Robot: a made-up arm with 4 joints. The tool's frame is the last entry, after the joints.
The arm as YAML. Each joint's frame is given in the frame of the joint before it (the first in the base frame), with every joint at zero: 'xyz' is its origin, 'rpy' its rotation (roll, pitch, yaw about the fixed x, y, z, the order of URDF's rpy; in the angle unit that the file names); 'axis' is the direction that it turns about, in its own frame. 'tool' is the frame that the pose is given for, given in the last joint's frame.
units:
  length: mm
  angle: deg
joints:
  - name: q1
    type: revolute
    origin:
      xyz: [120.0, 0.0, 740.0]
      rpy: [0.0, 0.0, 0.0]
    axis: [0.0, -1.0, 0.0]
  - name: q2
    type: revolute
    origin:
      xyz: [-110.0, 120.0, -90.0]
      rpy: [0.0, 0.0, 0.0]
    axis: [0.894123, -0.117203, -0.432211]
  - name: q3
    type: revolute
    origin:
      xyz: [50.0, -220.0, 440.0]
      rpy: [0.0, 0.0, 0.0]
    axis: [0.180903, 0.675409, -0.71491]
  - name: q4
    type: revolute
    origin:
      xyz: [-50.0, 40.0, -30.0]
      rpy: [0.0, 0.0, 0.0]
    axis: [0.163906, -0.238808, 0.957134]
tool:
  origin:
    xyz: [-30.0, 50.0, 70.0]
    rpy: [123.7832, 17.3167, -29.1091]
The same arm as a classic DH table. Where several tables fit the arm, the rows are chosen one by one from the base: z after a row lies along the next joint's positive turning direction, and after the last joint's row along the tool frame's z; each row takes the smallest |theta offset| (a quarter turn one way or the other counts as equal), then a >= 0, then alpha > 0; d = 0 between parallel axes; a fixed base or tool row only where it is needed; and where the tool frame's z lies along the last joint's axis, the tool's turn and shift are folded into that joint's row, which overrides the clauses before.
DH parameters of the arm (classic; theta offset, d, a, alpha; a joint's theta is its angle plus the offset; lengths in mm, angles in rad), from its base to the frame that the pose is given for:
base (fixed): 0.0000 740.0 120.0 1.5708
q1: 1.1205 -112.9 -128.9 1.4533
q2: -0.6611 8.4 185.2 1.1684
q3: -1.4192 -476.5 53.2 -2.5251
q4: 0.0154 -9.6 67.9 -2.0307
tool (fixed): 3.1000 -38.3 0.0 0.0000

